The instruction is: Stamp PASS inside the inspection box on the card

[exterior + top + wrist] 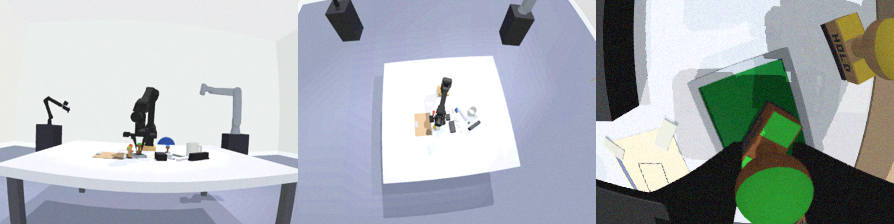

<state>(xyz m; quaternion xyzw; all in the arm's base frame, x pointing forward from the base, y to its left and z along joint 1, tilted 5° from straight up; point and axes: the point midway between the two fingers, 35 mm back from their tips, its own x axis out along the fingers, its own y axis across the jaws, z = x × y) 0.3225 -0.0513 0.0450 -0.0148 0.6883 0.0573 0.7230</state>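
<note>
My gripper tip is now right at the green-knobbed PASS stamp. From my gripper tip the other things lie so: yellow stamp: 60 mm ahead, 50 mm to the right, 20 mm below; green ink pad: 30 mm below; red stamp: 90 mm behind, 60 mm to the right, 20 mm below.
</note>
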